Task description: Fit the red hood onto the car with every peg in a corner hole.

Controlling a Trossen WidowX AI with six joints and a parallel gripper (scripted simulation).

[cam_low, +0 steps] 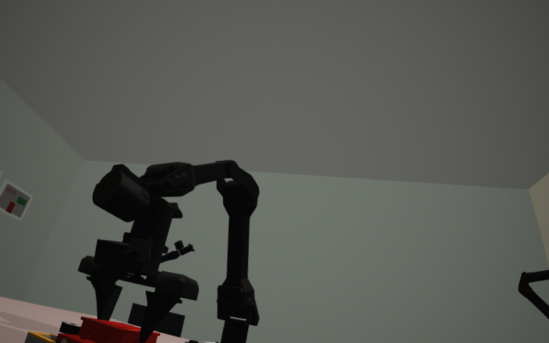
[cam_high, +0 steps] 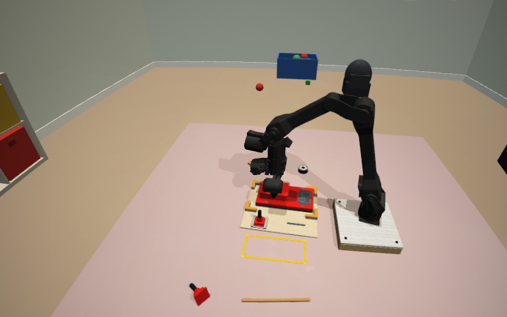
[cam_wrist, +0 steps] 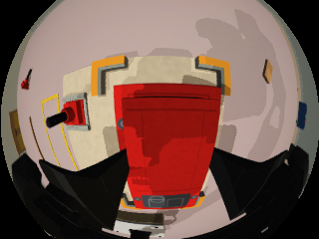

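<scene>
Right now the red hood is 1 cm above my gripper tip. Round my gripper tip: wooden stick (36 cm to the left, 11 cm behind, 4 cm below); beige jig (3 cm below, 3 cm behind, 2 cm to the left).
</scene>
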